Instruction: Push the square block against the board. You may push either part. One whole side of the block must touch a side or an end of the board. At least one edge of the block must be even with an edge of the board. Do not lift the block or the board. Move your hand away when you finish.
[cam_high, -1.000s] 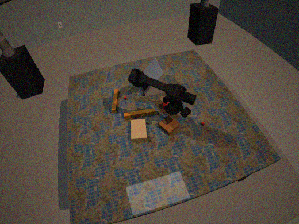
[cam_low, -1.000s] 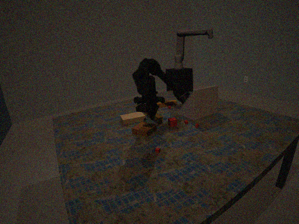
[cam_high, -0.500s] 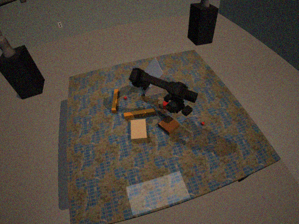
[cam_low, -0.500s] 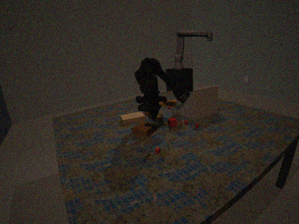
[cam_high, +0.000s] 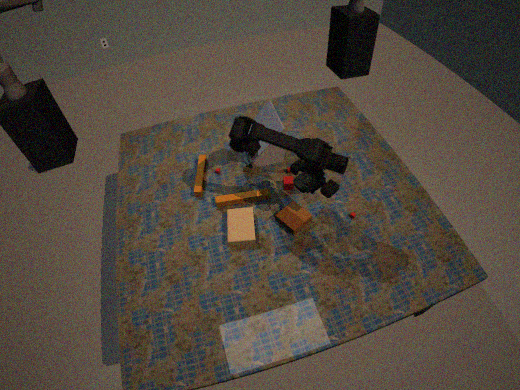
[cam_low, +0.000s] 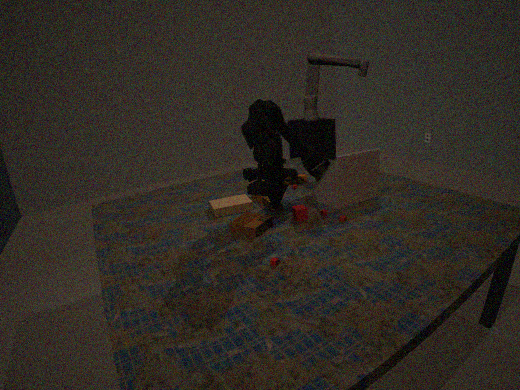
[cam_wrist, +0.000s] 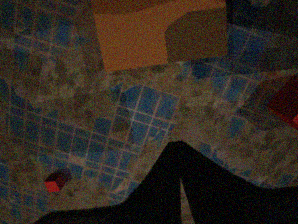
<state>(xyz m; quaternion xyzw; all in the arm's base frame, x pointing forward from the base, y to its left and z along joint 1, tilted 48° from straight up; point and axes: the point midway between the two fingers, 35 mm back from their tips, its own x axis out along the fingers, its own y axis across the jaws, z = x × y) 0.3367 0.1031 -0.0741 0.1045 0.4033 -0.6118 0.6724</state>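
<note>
The square orange-brown block lies 40 mm ahead of my gripper tip, 90 mm to the right of it and 70 mm below it. From my gripper tip the other things lie so: tan block 10 mm ahead, 290 mm to the right, 70 mm below; red cube 130 mm behind, 40 mm to the right, 60 mm below.
</note>
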